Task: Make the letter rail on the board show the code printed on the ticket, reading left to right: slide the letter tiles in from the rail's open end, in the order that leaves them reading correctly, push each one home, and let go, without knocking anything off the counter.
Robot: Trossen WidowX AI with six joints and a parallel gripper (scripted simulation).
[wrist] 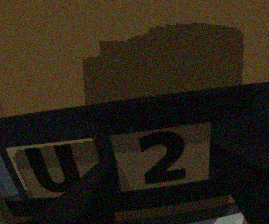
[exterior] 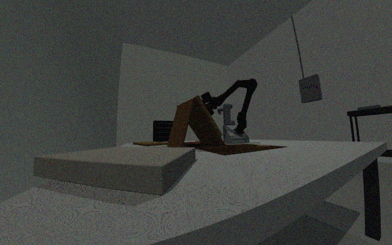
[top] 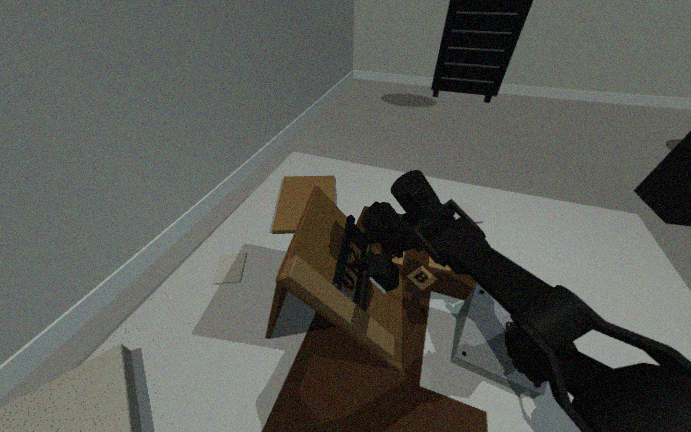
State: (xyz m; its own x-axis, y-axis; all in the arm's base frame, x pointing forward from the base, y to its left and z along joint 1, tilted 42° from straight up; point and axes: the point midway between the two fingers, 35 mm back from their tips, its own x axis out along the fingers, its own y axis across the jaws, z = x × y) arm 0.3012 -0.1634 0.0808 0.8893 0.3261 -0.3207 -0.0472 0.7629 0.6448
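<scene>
My gripper tip is 6 cm past the white ticket, 3 cm to the left of it and 8 cm above it. From my gripper tip the other things lie so: brown mat: 15 cm behind, 4 cm to the left, 18 cm below; then flat tan panel: 23 cm ahead, 34 cm to the right, 17 cm below.
</scene>
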